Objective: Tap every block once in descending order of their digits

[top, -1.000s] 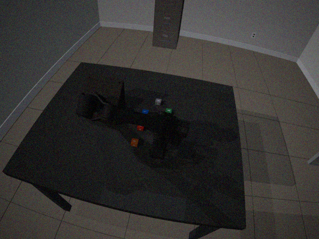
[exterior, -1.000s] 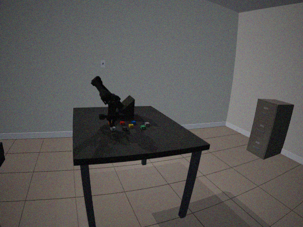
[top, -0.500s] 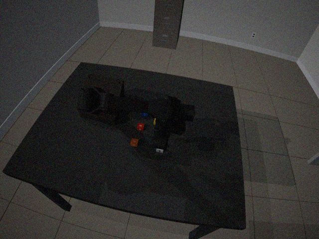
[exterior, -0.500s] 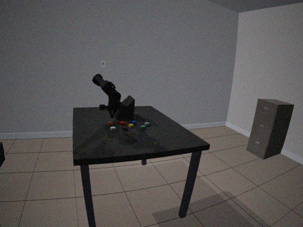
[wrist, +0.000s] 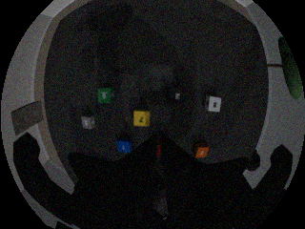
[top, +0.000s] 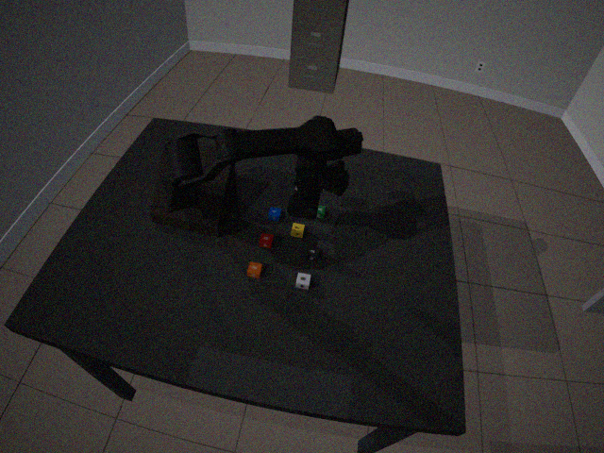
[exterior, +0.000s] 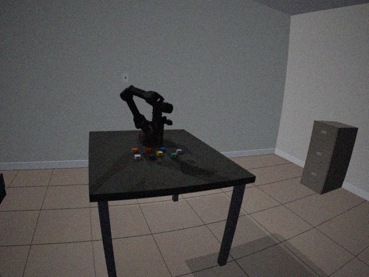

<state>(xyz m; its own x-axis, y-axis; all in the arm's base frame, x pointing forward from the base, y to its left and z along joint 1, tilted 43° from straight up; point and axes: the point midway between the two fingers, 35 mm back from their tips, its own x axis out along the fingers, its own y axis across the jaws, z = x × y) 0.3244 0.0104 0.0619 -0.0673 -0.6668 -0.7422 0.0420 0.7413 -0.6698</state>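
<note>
Right now the yellow block is 20 mm behind my gripper tip, 30 mm to the left of it and 120 mm below it. From my gripper tip the other things lie so: red block 90 mm behind, 20 mm to the right, 120 mm below; black block 30 mm ahead, 40 mm to the right, 120 mm below; blue block 90 mm behind, 80 mm to the left, 120 mm below.
</note>
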